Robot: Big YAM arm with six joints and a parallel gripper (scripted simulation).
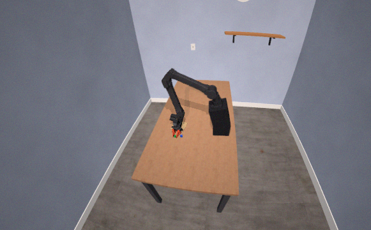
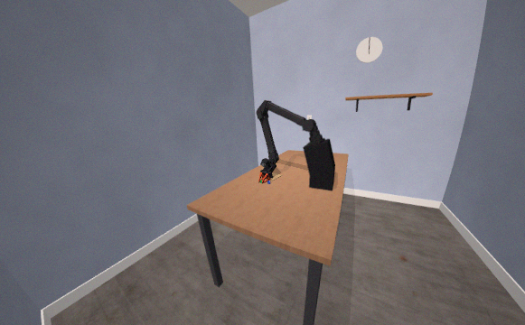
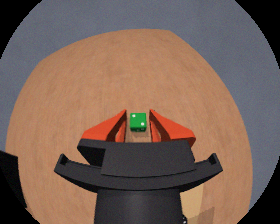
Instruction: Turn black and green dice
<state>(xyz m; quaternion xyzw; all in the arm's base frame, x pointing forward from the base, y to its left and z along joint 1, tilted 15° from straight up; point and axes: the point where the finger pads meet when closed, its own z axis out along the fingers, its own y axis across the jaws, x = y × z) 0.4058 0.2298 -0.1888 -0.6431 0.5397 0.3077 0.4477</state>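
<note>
Now: the green die 10 mm to the right of my hand. From my hand the other things lie so: black die: 60 mm ahead, 150 mm to the right; then blue die: 50 mm behind, 30 mm to the right; then tan mat: 30 mm ahead, 160 mm to the right, 10 mm below.
</note>
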